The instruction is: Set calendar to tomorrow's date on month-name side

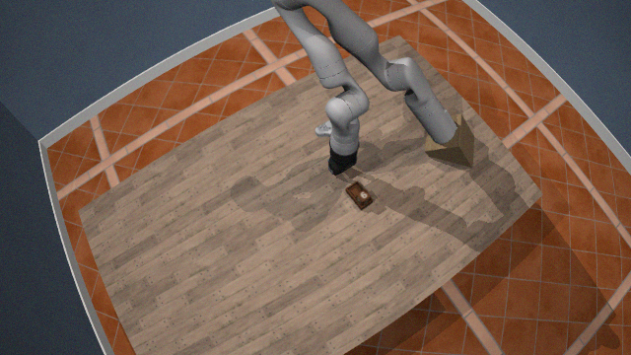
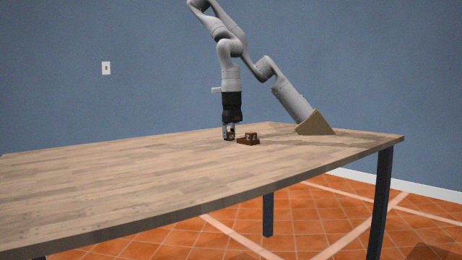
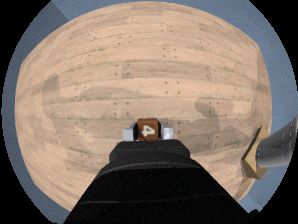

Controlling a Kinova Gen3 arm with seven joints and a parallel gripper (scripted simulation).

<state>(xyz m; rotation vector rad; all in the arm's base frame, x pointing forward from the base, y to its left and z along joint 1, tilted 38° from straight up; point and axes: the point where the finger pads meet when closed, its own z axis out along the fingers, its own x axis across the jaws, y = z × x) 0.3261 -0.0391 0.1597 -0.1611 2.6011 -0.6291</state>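
Now: the dark brown calendar tray 110 mm to the left of my hand and 20 mm below it.
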